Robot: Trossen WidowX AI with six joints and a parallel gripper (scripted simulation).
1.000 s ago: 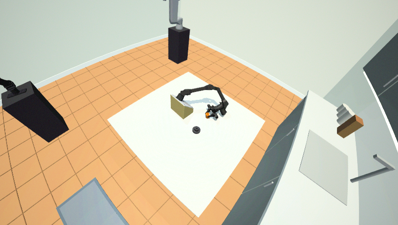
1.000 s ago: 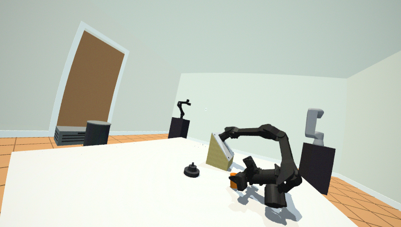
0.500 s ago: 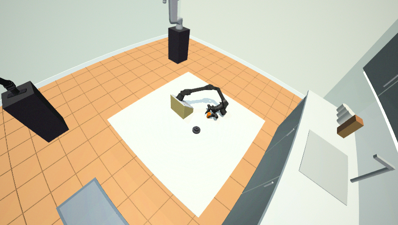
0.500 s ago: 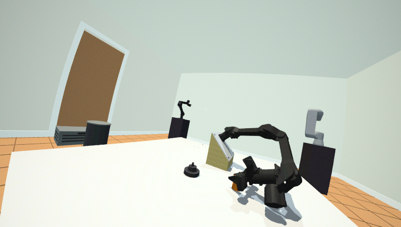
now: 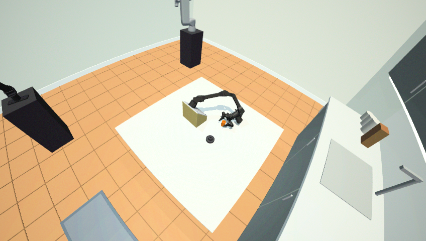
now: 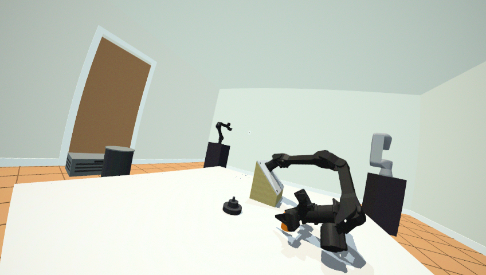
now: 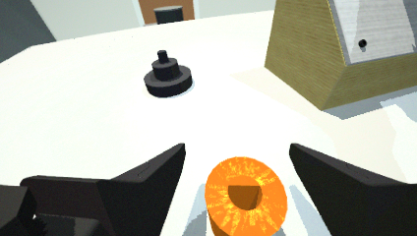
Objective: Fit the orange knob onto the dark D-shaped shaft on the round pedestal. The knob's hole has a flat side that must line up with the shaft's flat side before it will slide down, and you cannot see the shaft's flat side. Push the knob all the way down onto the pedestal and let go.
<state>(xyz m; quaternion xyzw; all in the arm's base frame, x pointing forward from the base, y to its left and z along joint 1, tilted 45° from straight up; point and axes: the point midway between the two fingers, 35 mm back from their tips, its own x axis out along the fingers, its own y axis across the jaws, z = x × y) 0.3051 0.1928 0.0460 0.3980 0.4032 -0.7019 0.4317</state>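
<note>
Right now the orange knob is 3 cm to the left of my gripper tip, 1 cm below it and 1 cm ahead of it. Also, from my gripper tip: dark round pedestal: 20 cm to the right, 3 cm ahead, 1 cm below.
</note>
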